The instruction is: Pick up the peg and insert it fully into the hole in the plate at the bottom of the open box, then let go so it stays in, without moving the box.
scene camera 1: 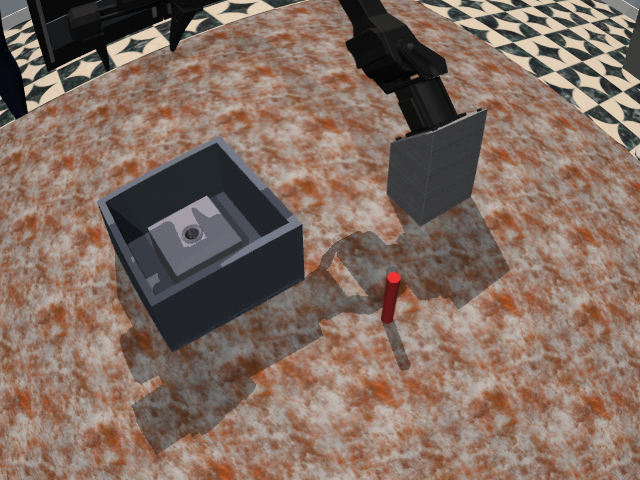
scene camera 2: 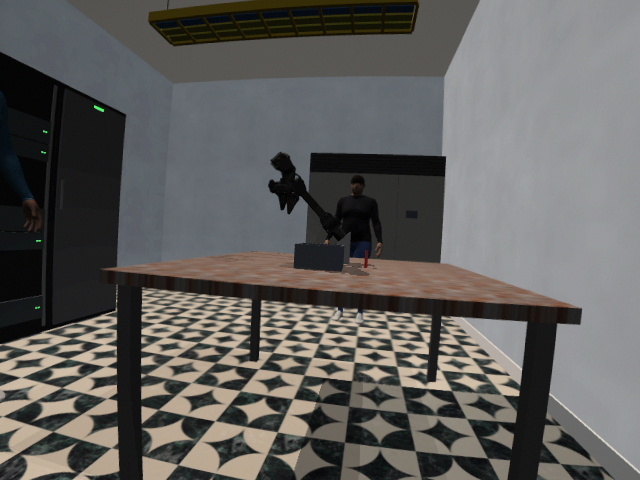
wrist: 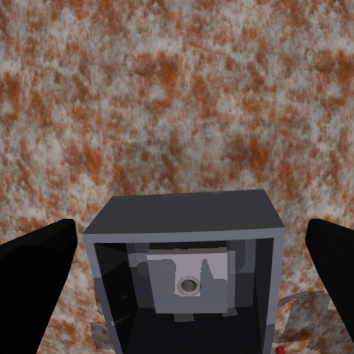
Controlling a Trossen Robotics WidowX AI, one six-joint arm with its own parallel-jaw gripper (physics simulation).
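Places are measured from the arm's base along level axes (x ahead, y left, z up), in millimetres.
Pixels of known places: gripper, between the fingertips: (scene camera 1: pixel 139 60) (scene camera 2: pixel 285 212) (wrist: pixel 194 231); arm's base, origin of its link: (scene camera 1: pixel 437 125) (scene camera 2: pixel 342 238).
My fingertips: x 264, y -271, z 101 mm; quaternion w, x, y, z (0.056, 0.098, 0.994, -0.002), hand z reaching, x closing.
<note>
For each thing: its middle in the pictures, then the offset to it from my fingertips.
- red peg, middle of its body: (scene camera 1: pixel 390 299) (scene camera 2: pixel 366 258) dz -188, dx -80, dy +374 mm
- dark open box, middle of its body: (scene camera 1: pixel 193 238) (wrist: pixel 188 280) (scene camera 2: pixel 320 256) dz -179, dx +38, dy +164 mm
- light grey plate, middle of its body: (scene camera 1: pixel 195 246) (wrist: pixel 189 273) dz -194, dx +38, dy +164 mm
The red peg (scene camera 1: pixel 390 299) (scene camera 2: pixel 366 258) stands upright on the table, apart from the box; its top shows at the bottom edge of the wrist view (wrist: pixel 280 350). The dark open box (scene camera 1: pixel 237 289) (scene camera 2: pixel 317 257) (wrist: pixel 190 212) stands on the table. A light grey plate (scene camera 1: pixel 214 242) (wrist: pixel 215 300) lies at its bottom, with a round, empty hole (scene camera 1: pixel 192 234) (wrist: pixel 188 285). My gripper (scene camera 1: pixel 139 59) (scene camera 2: pixel 285 210) (wrist: pixel 194 231) is open and empty, high above the table, fingers pointing down. In the wrist view its fingertips appear on either side of the box.
A grey block (scene camera 1: pixel 449 170) at the arm's base stands behind the peg, to the right of the box in scene camera 1. The box walls rise around the plate. The table's edge (scene camera 2: pixel 341 299) shows in scene camera 2. A person (scene camera 2: pixel 356 217) stands behind the table.
</note>
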